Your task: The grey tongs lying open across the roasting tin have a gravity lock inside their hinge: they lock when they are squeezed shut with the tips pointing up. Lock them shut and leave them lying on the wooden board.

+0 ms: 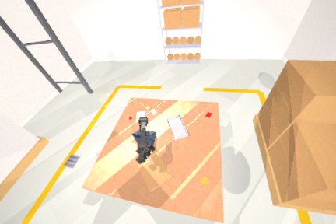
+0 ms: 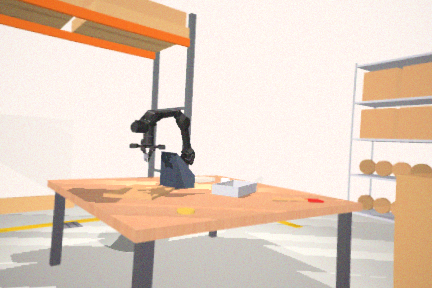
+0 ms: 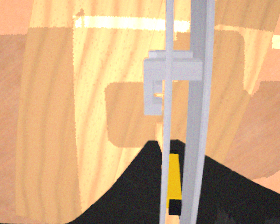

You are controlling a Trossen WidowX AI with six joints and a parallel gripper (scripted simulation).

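My gripper tip is 1 cm past the yellow lock tab and 4 cm below it. From my gripper tip the other things lie so: tong arm 3 cm ahead, 2 cm to the right, 4 cm above; then silver roasting tin 17 cm ahead, 48 cm to the left, 13 cm below; then wooden board 3 cm ahead, 3 cm to the right, 15 cm below.
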